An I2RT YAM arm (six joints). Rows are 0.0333 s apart.
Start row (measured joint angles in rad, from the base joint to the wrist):
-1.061 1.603 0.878 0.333 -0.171 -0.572
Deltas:
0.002 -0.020 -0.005 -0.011 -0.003 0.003
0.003 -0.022 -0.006 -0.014 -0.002 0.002
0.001 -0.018 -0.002 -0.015 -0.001 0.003
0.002 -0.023 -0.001 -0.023 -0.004 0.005
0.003 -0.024 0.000 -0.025 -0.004 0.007
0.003 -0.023 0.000 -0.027 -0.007 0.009
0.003 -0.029 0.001 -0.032 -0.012 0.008
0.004 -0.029 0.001 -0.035 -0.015 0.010
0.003 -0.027 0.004 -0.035 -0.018 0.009
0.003 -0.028 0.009 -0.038 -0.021 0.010
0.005 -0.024 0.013 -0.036 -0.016 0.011
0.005 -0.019 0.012 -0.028 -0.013 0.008
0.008 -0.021 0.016 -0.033 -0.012 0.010
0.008 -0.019 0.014 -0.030 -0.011 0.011
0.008 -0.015 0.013 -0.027 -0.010 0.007
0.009 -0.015 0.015 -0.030 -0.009 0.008
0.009 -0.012 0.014 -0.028 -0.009 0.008
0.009 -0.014 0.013 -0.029 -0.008 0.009
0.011 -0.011 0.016 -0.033 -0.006 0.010
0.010 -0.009 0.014 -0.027 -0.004 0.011
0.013 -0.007 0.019 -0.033 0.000 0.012
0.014 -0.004 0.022 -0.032 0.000 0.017
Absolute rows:
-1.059 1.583 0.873 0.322 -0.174 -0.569
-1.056 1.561 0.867 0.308 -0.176 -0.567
-1.055 1.543 0.865 0.293 -0.177 -0.564
-1.053 1.520 0.864 0.270 -0.181 -0.559
-1.050 1.496 0.864 0.245 -0.185 -0.552
-1.047 1.473 0.864 0.218 -0.192 -0.543
-1.044 1.444 0.865 0.186 -0.204 -0.535
-1.040 1.415 0.866 0.151 -0.219 -0.525
-1.037 1.388 0.870 0.116 -0.237 -0.516
-1.034 1.360 0.879 0.078 -0.258 -0.506
-1.029 1.336 0.892 0.042 -0.274 -0.495
-1.024 1.317 0.904 0.014 -0.287 -0.487
-1.016 1.296 0.920 -0.019 -0.299 -0.477
-1.008 1.277 0.934 -0.049 -0.310 -0.466
-1.000 1.262 0.947 -0.076 -0.320 -0.459
-0.991 1.247 0.962 -0.106 -0.329 -0.451
-0.982 1.235 0.976 -0.134 -0.338 -0.443
-0.973 1.221 0.989 -0.163 -0.346 -0.434
-0.962 1.210 1.005 -0.196 -0.352 -0.424
-0.952 1.201 1.019 -0.223 -0.356 -0.413
-0.939 1.194 1.038 -0.256 -0.356 -0.401
-0.925 1.190 1.060 -0.288 -0.356 -0.384

